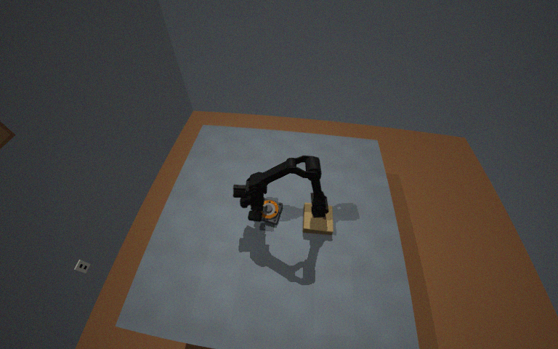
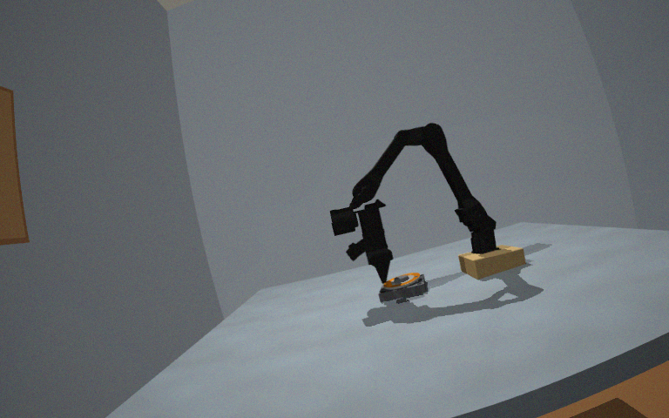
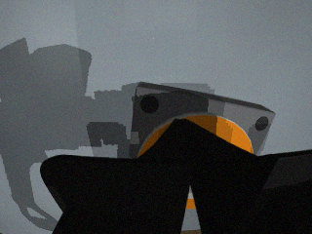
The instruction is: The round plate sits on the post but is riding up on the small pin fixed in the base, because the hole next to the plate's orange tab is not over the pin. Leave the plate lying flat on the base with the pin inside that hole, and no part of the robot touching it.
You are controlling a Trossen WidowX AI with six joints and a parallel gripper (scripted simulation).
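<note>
Now: gripper tip 5 cm past the grey square base, 1 cm to the left of it and 2 cm above it. Also, from my gripper tip: round plate: 3 cm behind, 1 cm below.
</note>
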